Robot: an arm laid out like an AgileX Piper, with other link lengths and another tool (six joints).
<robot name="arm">
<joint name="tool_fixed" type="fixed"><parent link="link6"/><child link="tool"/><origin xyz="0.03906 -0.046 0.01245" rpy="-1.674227 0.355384 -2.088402"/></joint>
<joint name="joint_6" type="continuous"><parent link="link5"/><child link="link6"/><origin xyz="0.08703 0 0.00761"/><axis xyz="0.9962 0 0.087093"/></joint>
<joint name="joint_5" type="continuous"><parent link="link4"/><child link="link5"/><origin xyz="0 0 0"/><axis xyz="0 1 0"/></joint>
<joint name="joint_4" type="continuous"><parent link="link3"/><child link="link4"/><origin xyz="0.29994 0 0.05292"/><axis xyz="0.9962 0 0.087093"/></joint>
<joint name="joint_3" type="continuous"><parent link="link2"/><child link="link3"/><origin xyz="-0.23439 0 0.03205"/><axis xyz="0 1 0"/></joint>
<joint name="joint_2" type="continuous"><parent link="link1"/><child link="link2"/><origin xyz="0 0 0"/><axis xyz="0 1 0"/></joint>
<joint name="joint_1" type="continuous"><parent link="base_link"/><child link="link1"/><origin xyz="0 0 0.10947"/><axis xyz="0 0 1"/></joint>
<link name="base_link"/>
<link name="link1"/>
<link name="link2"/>
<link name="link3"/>
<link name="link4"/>
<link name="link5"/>
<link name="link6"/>
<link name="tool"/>
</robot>
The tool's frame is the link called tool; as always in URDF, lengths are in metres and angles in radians. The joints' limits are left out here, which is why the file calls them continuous.
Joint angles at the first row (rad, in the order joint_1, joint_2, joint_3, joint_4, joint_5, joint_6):
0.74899, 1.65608, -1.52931, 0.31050, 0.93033, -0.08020
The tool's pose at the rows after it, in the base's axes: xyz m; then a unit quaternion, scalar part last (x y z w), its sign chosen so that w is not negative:
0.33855 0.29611 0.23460 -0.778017 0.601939 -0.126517 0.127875
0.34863 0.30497 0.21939 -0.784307 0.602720 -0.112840 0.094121
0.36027 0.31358 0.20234 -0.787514 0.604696 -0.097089 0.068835
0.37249 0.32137 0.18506 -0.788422 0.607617 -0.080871 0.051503
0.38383 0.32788 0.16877 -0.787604 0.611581 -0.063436 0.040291
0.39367 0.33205 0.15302 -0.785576 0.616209 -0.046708 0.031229
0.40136 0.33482 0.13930 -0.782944 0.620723 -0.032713 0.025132
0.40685 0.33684 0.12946 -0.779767 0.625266 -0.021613 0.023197
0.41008 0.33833 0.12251 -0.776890 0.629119 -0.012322 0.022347
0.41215 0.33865 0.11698 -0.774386 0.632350 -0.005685 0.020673
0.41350 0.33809 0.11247 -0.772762 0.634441 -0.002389 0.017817
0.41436 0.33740 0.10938 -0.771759 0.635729 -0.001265 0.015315
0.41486 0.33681 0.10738 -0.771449 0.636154 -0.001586 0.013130
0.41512 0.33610 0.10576 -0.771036 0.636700 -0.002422 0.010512
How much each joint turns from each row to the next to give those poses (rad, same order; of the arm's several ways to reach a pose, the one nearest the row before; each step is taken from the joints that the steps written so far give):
-0.00177, 0.09627, -0.09761, -0.00897, 0.09416, 0.02873
-0.00573, 0.09869, -0.09281, 0.00817, 0.06562, 0.01451
-0.00985, 0.09977, -0.09019, 0.01903, 0.04660, 0.00666
-0.01216, 0.09624, -0.08702, 0.02454, 0.03205, 0.00197
-0.01327, 0.08755, -0.08034, 0.02973, 0.02280, 0.00024
-0.01393, 0.07571, -0.06701, 0.02907, 0.01689, 0.00000
-0.01161, 0.06038, -0.05119, 0.02484, 0.00918, 0.00014
-0.00856, 0.04226, -0.03530, 0.02096, 0.00127, 0.00081
-0.00567, 0.02761, -0.02158, 0.01773, -0.00111, 0.00150
-0.00468, 0.01771, -0.01074, 0.01216, -0.00160, 0.00143
-0.00353, 0.01137, -0.00430, 0.00506, -0.00053, 0.00099
-0.00220, 0.00684, -0.00160, 0.00093, -0.00028, 0.00091
-0.00106, 0.00424, -0.00094, -0.00179, 0.00062, 0.00060
-0.00062, 0.00288, -0.00010, -0.00337, 0.00118, 0.00203

